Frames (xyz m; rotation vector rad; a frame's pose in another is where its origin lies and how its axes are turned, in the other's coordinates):
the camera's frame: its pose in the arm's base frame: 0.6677 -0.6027 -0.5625 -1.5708 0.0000 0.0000
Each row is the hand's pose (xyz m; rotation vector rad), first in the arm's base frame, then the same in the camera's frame.
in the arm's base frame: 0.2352 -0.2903 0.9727 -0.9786 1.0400 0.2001
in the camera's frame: -0.4325 -1.5352 0.3124 0.4519 0.5731 0.8462
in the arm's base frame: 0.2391 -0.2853 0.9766 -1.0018 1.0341 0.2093
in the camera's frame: -0.4286 -1.5391 0.3174 0.4302 0.5611 0.8459
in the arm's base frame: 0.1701 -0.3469 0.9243 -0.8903 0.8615 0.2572
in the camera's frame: -0.4976 -1.4868 0.2558 0.5785 0.4184 0.7746
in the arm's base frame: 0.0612 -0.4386 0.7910 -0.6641 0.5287 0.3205
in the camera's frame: -0.6065 -1.3535 0.1641 0.8572 0.1491 0.6083
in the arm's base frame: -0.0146 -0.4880 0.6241 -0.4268 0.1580 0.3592
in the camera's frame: -0.6823 -1.1866 0.1147 1.1234 -0.1490 0.3830
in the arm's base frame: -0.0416 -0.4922 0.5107 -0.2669 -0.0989 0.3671
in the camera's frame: -0.7093 -1.0732 0.1105 1.2841 -0.3526 0.2029
